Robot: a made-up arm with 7 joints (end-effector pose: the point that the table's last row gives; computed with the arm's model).
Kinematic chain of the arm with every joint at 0, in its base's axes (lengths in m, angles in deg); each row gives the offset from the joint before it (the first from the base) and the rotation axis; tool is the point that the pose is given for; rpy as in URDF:
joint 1: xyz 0 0 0.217 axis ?
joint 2: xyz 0 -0.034 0.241 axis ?
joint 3: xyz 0 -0.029 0.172 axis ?
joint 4: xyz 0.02 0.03 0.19 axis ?
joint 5: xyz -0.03 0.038 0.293 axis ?
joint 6: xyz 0 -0.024 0.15 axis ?
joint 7: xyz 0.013 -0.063 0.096 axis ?
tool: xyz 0 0 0 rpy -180 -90 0
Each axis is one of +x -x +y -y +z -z.
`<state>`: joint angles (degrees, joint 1 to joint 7).
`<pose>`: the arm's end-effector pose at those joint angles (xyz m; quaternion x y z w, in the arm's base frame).
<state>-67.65 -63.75 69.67 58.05 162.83 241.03 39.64</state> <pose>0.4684 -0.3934 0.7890 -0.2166 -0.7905 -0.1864 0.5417</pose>
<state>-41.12 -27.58 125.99 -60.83 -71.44 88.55 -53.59</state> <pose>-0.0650 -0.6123 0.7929 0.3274 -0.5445 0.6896 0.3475</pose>
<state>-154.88 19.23 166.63 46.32 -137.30 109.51 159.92</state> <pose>0.4211 0.3980 0.9738 -0.6455 -0.0691 -0.7130 0.2648</pose>
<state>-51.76 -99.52 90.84 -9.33 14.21 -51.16 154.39</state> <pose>0.4845 -0.6992 0.3199 -0.1023 0.5941 0.7481 0.2772</pose>
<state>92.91 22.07 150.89 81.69 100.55 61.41 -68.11</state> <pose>-0.1573 -0.5744 0.6227 0.4138 -0.6429 0.5572 0.3240</pose>
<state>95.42 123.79 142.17 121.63 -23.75 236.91 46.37</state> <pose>-0.1788 -0.0146 0.1648 0.5464 -0.5915 0.5854 0.0944</pose>
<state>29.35 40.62 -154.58 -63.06 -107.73 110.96 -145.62</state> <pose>0.0460 -0.0437 1.1033 0.1007 0.1208 0.9513 0.2653</pose>
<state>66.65 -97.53 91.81 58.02 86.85 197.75 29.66</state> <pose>-0.0568 0.5743 0.4830 0.7289 -0.6608 0.1629 0.0743</pose>
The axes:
joint 1: +z
joint 2: -y
joint 3: +z
joint 4: +y
joint 5: +z
joint 6: -y
joint 7: +x

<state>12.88 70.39 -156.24 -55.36 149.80 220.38 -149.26</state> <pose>-0.3645 -0.1851 0.9586 -0.3515 -0.9007 0.1499 0.2069</pose>
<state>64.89 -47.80 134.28 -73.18 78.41 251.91 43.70</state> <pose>0.5777 0.2825 0.7207 0.0286 -0.6794 0.0499 0.7315</pose>
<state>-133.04 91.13 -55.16 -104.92 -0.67 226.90 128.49</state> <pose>0.3511 0.0720 0.2399 0.4711 -0.1356 -0.8672 0.0873</pose>
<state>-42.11 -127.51 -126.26 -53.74 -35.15 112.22 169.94</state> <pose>0.3157 0.0352 -0.0613 -0.9191 0.1834 -0.0757 0.3404</pose>
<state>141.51 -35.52 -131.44 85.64 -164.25 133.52 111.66</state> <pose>0.2212 0.4406 0.8398 0.5682 0.5618 0.4858 0.3542</pose>
